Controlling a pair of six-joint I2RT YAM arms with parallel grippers.
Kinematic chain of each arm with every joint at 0, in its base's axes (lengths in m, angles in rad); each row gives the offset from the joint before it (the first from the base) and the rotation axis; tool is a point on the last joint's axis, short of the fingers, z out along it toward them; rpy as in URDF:
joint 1: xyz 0 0 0.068 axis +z
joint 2: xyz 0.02 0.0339 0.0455 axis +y
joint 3: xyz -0.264 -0.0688 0 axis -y
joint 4: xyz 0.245 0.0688 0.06 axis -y
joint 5: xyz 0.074 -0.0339 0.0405 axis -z
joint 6: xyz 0.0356 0 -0.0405 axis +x
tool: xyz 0 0 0 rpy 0 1.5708 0
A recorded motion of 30 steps. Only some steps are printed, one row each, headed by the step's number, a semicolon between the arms.
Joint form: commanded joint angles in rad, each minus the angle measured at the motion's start. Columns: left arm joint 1, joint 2, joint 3, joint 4, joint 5, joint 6; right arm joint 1, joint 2, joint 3, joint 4, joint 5, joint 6.
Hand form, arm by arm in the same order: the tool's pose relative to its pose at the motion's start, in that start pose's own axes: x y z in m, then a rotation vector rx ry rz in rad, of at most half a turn. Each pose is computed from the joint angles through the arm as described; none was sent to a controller.
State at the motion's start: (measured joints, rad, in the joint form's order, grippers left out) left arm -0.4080 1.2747 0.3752 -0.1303 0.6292 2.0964; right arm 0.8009 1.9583 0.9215 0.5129 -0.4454 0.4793
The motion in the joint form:
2: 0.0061 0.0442 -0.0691 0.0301 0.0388 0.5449; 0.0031 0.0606 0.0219 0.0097 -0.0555 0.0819
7: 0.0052 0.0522 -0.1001 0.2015 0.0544 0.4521; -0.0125 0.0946 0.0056 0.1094 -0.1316 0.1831
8: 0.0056 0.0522 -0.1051 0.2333 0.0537 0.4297; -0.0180 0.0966 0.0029 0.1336 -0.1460 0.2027
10: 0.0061 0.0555 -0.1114 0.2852 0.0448 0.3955; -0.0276 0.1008 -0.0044 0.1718 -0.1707 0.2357
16: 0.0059 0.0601 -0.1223 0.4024 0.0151 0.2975; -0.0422 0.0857 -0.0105 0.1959 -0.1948 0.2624
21: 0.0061 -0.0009 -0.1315 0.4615 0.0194 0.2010; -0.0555 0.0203 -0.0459 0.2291 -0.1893 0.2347
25: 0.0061 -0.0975 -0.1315 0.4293 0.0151 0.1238; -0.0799 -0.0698 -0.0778 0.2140 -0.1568 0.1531
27: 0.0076 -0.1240 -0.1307 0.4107 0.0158 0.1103; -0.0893 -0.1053 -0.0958 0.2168 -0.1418 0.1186
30: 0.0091 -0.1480 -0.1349 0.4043 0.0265 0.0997; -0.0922 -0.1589 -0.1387 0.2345 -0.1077 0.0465
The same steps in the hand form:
2: -0.0067 -0.0242 0.0087 0.0185 -0.0709 0.4901; 0.0084 -0.0072 0.0122 -0.0373 0.0520 0.0937
7: -0.0027 -0.0197 0.0113 -0.0663 -0.0093 0.4785; 0.0115 -0.0145 0.0138 -0.1130 0.0478 0.1782
8: -0.0018 -0.0184 0.0113 -0.0815 0.0053 0.4721; 0.0100 -0.0153 0.0129 -0.1305 0.0389 0.1902
10: 0.0001 -0.0164 0.0116 -0.1010 0.0336 0.4629; 0.0087 -0.0175 0.0112 -0.1573 0.0293 0.2127
16: 0.0045 -0.0101 0.0111 -0.1485 0.1040 0.4237; 0.0026 -0.0176 0.0056 -0.1838 0.0119 0.2266
21: 0.0033 0.0001 0.0028 -0.2276 0.1457 0.3934; -0.0072 -0.0102 -0.0104 -0.2003 -0.0479 0.1705
25: -0.0015 0.0081 -0.0087 -0.2736 0.1692 0.3541; -0.0203 -0.0038 -0.0319 -0.1734 -0.1215 0.0779
27: -0.0030 0.0094 -0.0118 -0.2808 0.1718 0.3451; -0.0239 -0.0015 -0.0409 -0.1606 -0.1536 0.0376
30: -0.0049 0.0100 -0.0144 -0.2953 0.1678 0.3435; -0.0234 0.0034 -0.0532 -0.1349 -0.2002 -0.0442

